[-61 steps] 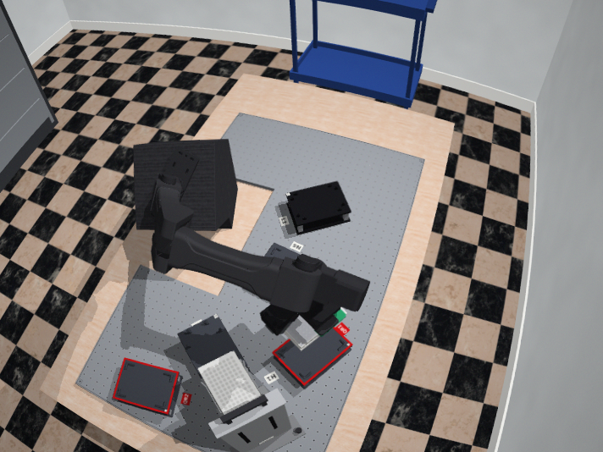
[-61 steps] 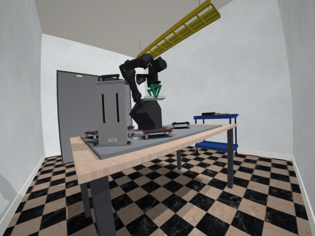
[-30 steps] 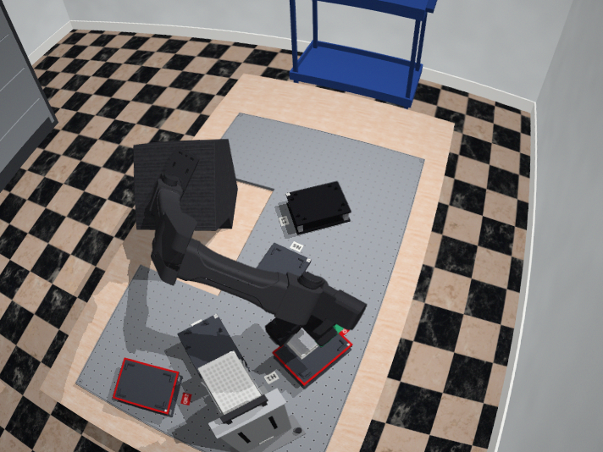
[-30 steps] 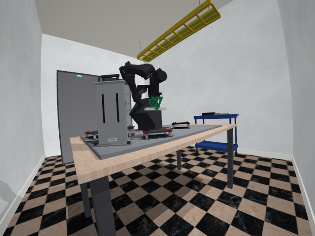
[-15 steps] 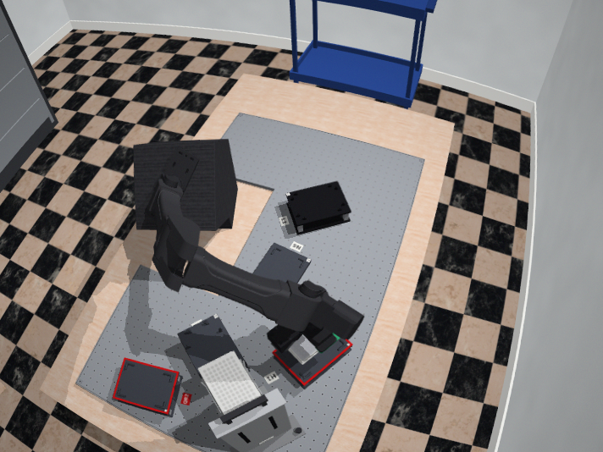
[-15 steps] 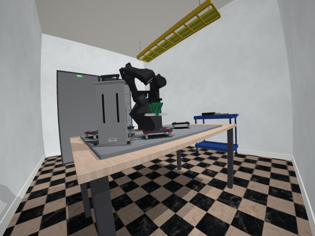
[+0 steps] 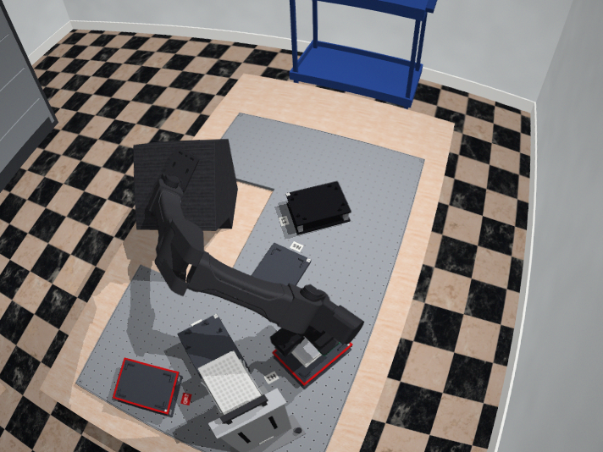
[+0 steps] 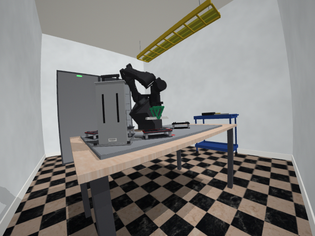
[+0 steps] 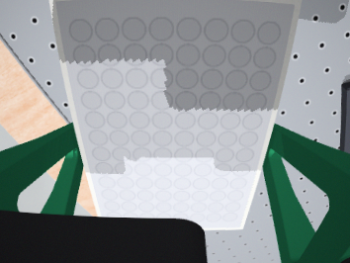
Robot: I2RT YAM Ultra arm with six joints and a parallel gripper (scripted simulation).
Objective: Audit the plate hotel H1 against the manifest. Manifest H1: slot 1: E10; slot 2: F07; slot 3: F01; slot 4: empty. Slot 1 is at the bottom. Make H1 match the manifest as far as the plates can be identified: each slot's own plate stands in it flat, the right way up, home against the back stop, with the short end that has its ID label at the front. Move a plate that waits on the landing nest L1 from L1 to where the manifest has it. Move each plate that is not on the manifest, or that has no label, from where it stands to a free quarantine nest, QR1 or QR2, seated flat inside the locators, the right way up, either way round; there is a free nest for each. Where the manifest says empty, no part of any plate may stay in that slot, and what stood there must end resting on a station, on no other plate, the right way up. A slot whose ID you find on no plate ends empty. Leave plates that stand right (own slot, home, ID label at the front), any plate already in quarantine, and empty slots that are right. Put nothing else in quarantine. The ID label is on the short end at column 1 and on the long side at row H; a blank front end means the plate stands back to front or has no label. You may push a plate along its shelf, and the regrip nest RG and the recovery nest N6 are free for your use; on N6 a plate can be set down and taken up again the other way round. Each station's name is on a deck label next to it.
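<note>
Now: the red-framed quarantine nest QR1 1 cm to the right of my hand and 8 cm below it. Also, from my hand: RG nest (24 cm behind, 11 cm to the right, 6 cm below); then grey plate hotel H1 (3 cm behind, 26 cm to the right, 4 cm above); then H1 deck label (8 cm behind, 10 cm to the right, 12 cm below).
</note>
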